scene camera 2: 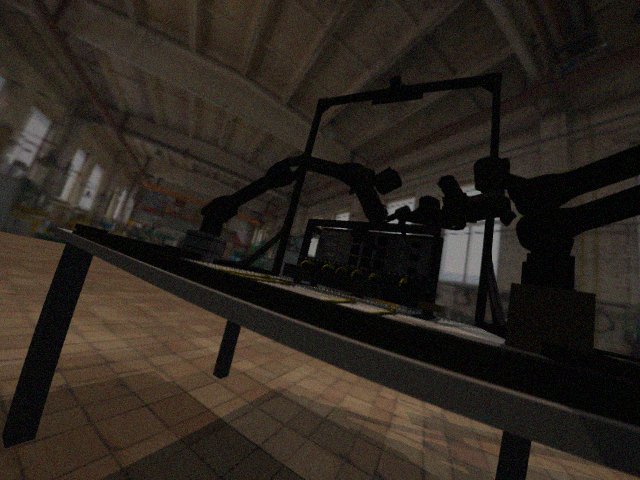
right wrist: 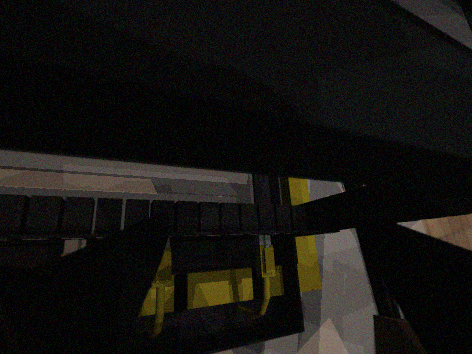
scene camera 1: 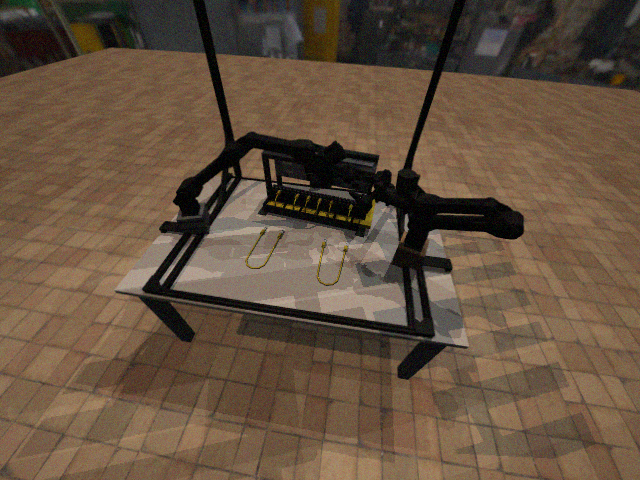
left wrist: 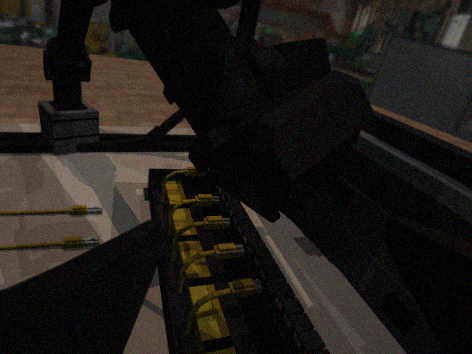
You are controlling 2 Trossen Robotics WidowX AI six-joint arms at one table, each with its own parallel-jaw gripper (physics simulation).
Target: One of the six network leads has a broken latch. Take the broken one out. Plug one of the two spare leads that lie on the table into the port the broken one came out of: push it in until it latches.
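Where they show: left gripper, fingertip midpoint: (scene camera 2: 413, 221) (scene camera 1: 355, 184) (left wrist: 272, 228); right gripper, fingertip midpoint: (scene camera 2: 391, 247) (right wrist: 264, 223) (scene camera 1: 340, 184) (left wrist: 301, 231); left arm's base, link origin: (scene camera 2: 547, 291) (scene camera 1: 414, 243); right arm's base, link origin: (scene camera 2: 208, 234) (scene camera 1: 191, 210) (left wrist: 68, 105).
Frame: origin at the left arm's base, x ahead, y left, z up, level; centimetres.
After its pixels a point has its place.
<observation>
A black patch panel (scene camera 1: 318, 187) (scene camera 2: 370, 254) @(x 46.8, y -16.8, z 6.3 cm) stands at the back of the table (scene camera 1: 223, 286) @(x 56.5, y 44.3, z -10.2 cm). Several yellow leads (scene camera 1: 313, 205) are plugged in along it over a yellow tray (left wrist: 199, 270) @(x 44.8, y -4.3, z -6.2 cm). The left wrist view shows their plugs (left wrist: 227, 249) @(x 43.0, y -6.7, z -0.8 cm) in a row. Two spare yellow leads, one on the left (scene camera 1: 263, 249) and one on the right (scene camera 1: 332, 266), lie bent in U shapes in front of the panel. My right gripper (scene camera 1: 353, 183) @(x 35.7, y -10.3, z 8.2 cm) is open and empty above the panel's right end, over the last lead's plug (right wrist: 267, 260) @(x 29.8, y -9.4, z -0.7 cm). My left gripper (scene camera 1: 379, 190) is open and empty just beside that end.
A black frame rail (scene camera 1: 290, 311) @(x 29.5, y 41.9, z -8.8 cm) runs round the table top, and two tall posts, one on the left (scene camera 1: 215, 71) @(x 95.0, y -12.4, z 40.7 cm) and one on the right (scene camera 1: 432, 86) @(x 14.2, y -37.8, z 42.0 cm), rise behind the arms. The arm bases stand at the left (scene camera 1: 187, 221) @(x 84.8, y 30.6, z -1.9 cm) and right (scene camera 1: 420, 259) @(x -4.0, y 5.0, z -1.9 cm) edges.
</observation>
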